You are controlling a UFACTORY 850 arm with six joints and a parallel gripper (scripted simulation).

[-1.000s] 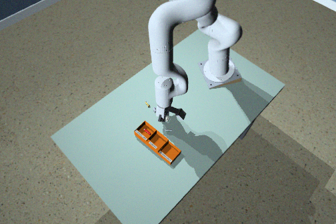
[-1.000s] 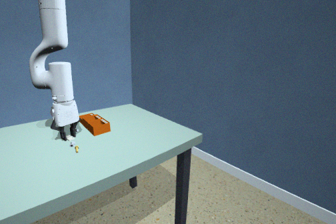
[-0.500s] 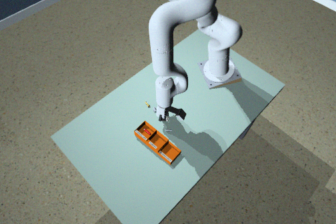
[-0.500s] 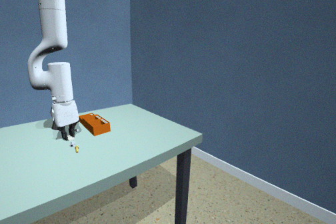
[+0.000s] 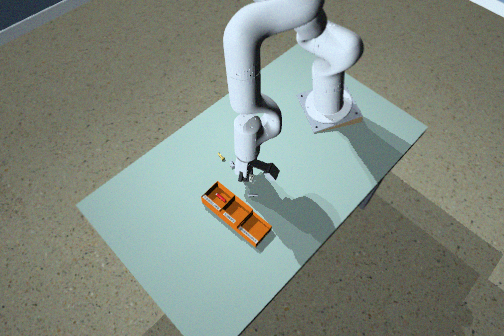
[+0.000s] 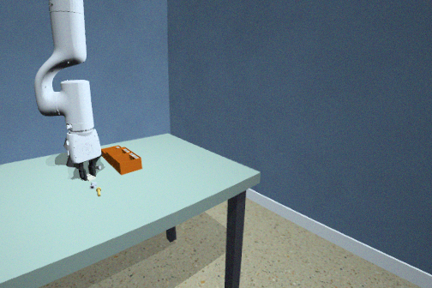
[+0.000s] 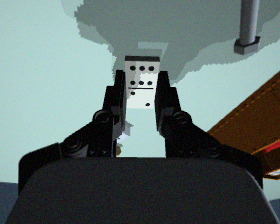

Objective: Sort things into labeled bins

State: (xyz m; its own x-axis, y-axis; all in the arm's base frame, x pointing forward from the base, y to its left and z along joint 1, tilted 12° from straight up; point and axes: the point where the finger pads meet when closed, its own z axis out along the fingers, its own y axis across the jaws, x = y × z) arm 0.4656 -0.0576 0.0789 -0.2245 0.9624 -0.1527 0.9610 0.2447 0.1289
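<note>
The orange bin row is 15 cm ahead of my hand and 7 cm to the left of it. Round my hand: grey bolt (6 cm to the left, 5 cm ahead, 2 cm below); then grey piece (8 cm to the right, 1 cm below, 1 cm behind); then white domino (2 cm below).
</note>
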